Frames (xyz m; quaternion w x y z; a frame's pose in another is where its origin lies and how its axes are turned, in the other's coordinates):
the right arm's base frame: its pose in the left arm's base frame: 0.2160 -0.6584 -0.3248 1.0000 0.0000 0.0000 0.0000
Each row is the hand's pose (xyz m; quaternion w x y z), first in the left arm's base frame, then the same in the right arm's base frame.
Working: the left arm's base frame: its pose in the right arm's base frame: -0.2160 0.6584 0.3248 1.0000 0.0000 0.0000 0.0000

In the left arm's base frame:
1: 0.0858 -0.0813 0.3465 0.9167 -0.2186 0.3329 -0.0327
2: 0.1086 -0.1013 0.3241 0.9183 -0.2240 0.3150 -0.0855
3: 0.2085 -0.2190 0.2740 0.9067 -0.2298 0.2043 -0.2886
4: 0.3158 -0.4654 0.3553 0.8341 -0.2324 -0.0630 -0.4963
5: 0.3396 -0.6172 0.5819 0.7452 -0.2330 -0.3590 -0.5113
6: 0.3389 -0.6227 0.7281 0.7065 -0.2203 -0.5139 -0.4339
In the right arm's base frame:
1: -0.1302 0.5771 0.6713 0.9167 -0.2186 0.3329 -0.0327
2: -0.1074 0.5571 0.6489 0.9183 -0.2240 0.3150 -0.0855
3: -0.0075 0.4394 0.5988 0.9067 -0.2298 0.2043 -0.2886
4: 0.0998 0.1930 0.6801 0.8341 -0.2324 -0.0630 -0.4963
5: 0.1236 0.0412 0.9067 0.7452 -0.2330 -0.3590 -0.5113
6: 0.1229 0.0357 1.0529 0.7065 -0.2203 -0.5139 -0.4339

